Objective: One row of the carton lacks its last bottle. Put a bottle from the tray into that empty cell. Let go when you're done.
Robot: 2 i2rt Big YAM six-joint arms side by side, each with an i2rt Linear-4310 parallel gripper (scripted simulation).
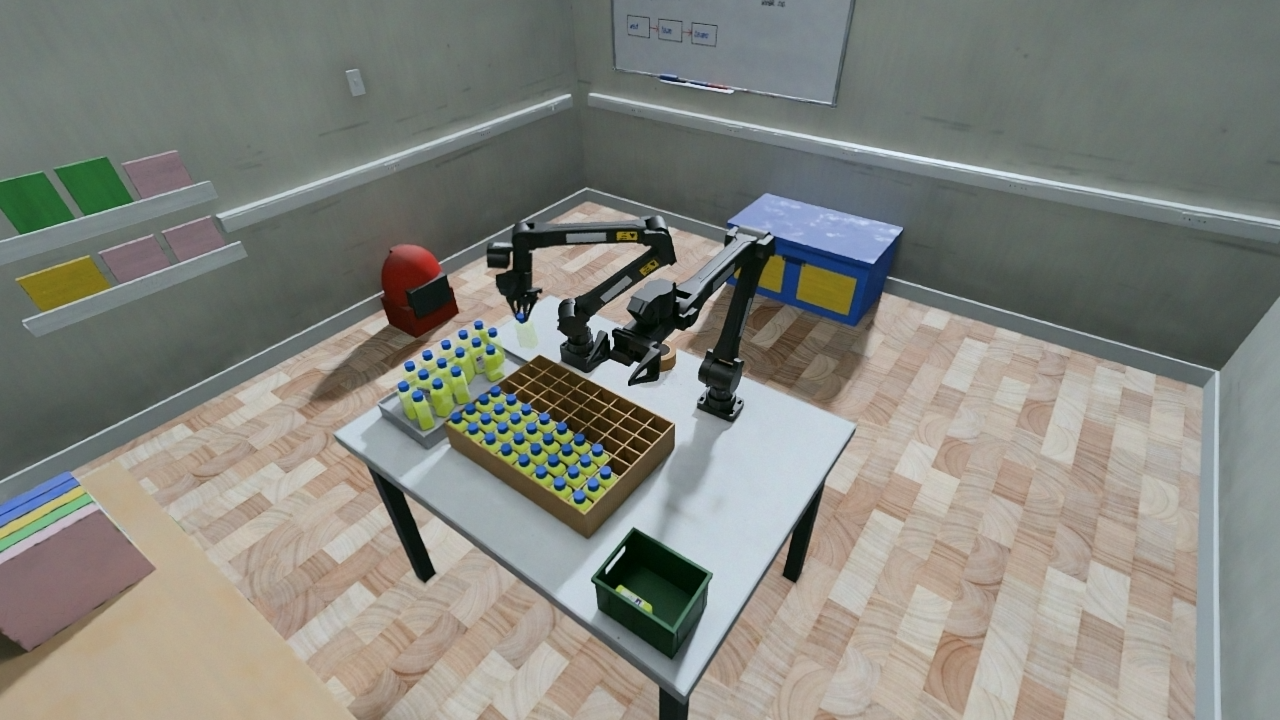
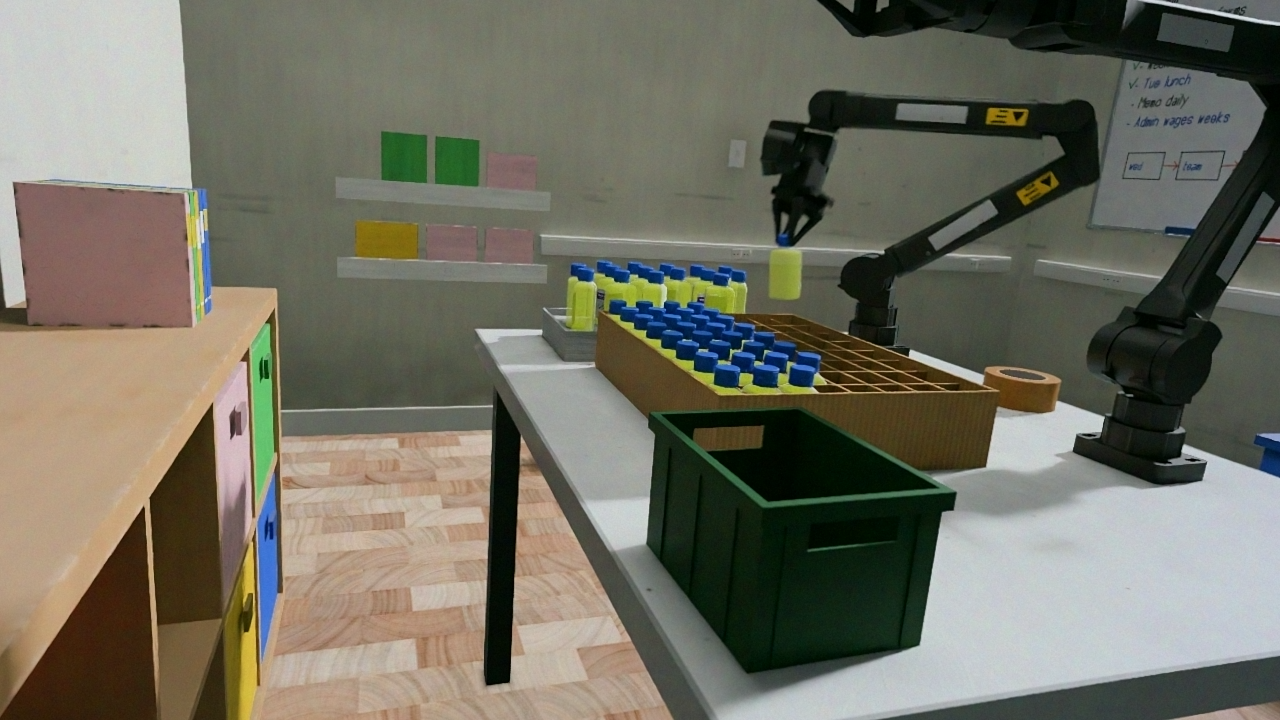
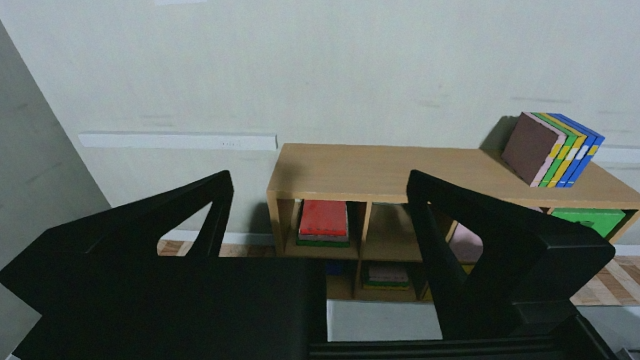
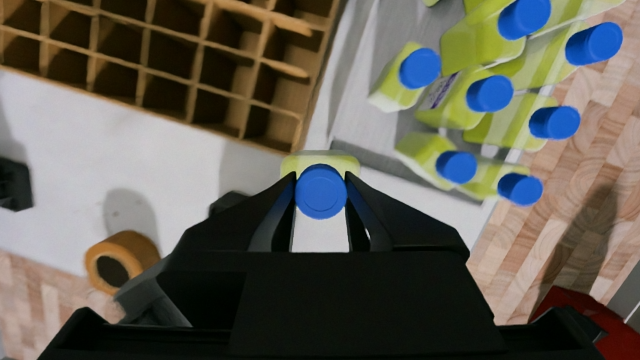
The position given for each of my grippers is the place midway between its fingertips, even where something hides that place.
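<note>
My left gripper (image 1: 607, 374), my right gripper (image 1: 522, 320), a carton (image 1: 618, 413). Right gripper (image 2: 785, 244), carton (image 2: 935, 429). Left gripper (image 3: 319, 180); carton out of frame in image 3. Right gripper (image 4: 320, 180), carton (image 4: 269, 78).
</note>
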